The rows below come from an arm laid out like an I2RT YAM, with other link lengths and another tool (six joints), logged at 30 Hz.
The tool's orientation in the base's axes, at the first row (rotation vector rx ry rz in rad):
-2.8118 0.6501 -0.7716
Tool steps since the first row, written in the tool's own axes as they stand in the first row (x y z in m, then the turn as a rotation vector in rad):
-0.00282 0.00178 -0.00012 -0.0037 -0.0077 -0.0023
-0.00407 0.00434 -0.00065 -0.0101 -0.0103 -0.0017
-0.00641 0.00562 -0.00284 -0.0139 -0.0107 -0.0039
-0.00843 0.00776 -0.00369 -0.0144 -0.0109 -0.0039
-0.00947 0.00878 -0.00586 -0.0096 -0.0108 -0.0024
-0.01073 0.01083 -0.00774 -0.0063 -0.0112 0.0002
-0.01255 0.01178 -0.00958 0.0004 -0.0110 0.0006
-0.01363 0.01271 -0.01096 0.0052 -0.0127 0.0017
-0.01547 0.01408 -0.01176 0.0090 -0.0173 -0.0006
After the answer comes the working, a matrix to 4 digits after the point.
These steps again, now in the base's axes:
-0.00290 -0.00033 -0.00162 -0.0012 0.0085 0.0023
-0.00508 -0.00208 -0.00239 -0.0049 0.0137 -0.0004
-0.00849 -0.00225 -0.00190 -0.0088 0.0156 -0.0002
-0.01128 -0.00329 -0.00263 -0.0091 0.0161 -0.0003
-0.01358 -0.00381 -0.00150 -0.0047 0.0139 0.0005
-0.01628 -0.00514 -0.00098 -0.0007 0.0128 -0.0001
-0.01898 -0.00524 -0.00047 0.0047 0.0097 0.0025
-0.02087 -0.00563 -0.00001 0.0096 0.0091 0.0041
-0.02321 -0.00606 -0.00051 0.0130 0.0114 0.0090

The tool's axes in the first row as the columns of a matrix, in the base's axes (rounded; the answer above uses it unrounded):
0.7732 -0.3675 0.5168
-0.4469 -0.8940 0.0329
0.4499 -0.2564 -0.8555

